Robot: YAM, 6 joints.
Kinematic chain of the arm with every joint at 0, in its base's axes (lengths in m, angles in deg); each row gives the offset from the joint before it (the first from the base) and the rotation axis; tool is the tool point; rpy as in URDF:
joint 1: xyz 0 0 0.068 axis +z
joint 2: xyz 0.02 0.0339 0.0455 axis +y
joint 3: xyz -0.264 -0.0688 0 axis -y
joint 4: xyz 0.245 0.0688 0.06 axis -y
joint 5: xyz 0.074 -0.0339 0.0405 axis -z
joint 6: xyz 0.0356 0 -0.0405 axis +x
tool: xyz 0 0 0 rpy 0 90 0
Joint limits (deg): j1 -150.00..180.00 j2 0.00..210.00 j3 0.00..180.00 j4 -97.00..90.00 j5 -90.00..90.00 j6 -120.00..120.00
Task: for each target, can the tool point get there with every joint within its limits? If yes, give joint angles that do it. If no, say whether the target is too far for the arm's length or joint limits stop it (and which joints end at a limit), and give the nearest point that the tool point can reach.
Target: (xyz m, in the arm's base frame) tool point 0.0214 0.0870 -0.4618
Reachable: no: joint limits stop it (at a limit: joint 2) | nearest point 0.0302 0.1228 -0.3591 | short by 0.109 m
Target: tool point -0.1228 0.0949 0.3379
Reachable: yes | joints 130.38 42.27 28.04 47.35 -64.21 45.28
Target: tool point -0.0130 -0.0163 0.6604
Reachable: yes | joints 101.99 62.03 137.25 -39.65 -26.83 11.39
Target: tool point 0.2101 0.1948 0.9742
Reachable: no: too far | nearest point 0.1504 0.1395 0.7113 | short by 0.275 m
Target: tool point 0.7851 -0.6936 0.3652
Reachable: no: too far | nearest point 0.4705 -0.4157 0.2624 | short by 0.432 m
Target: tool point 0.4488 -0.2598 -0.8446
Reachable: no: too far | nearest point 0.3124 -0.1809 -0.3624 | short by 0.507 m
